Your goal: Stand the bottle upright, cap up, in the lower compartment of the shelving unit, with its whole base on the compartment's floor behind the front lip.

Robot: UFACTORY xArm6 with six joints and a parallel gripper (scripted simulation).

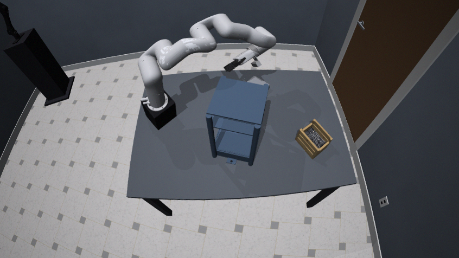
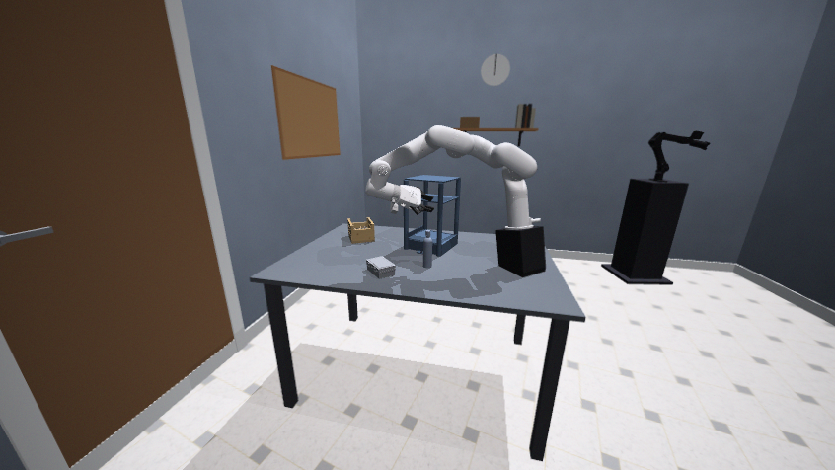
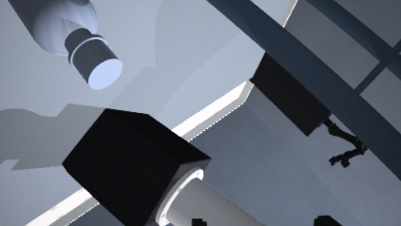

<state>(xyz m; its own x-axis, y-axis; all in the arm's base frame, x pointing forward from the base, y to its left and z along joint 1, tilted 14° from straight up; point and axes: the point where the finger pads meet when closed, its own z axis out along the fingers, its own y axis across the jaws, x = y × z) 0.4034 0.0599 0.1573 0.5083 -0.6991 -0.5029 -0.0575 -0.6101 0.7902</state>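
Now: the bottle 190 mm below my hand. From my hand the other things lie so: grey box: 220 mm ahead, 80 mm to the left, 280 mm below; wooden crate: 400 mm ahead, 410 mm to the right, 260 mm below; blue shelving unit: 20 mm behind, 290 mm to the right, 110 mm below.
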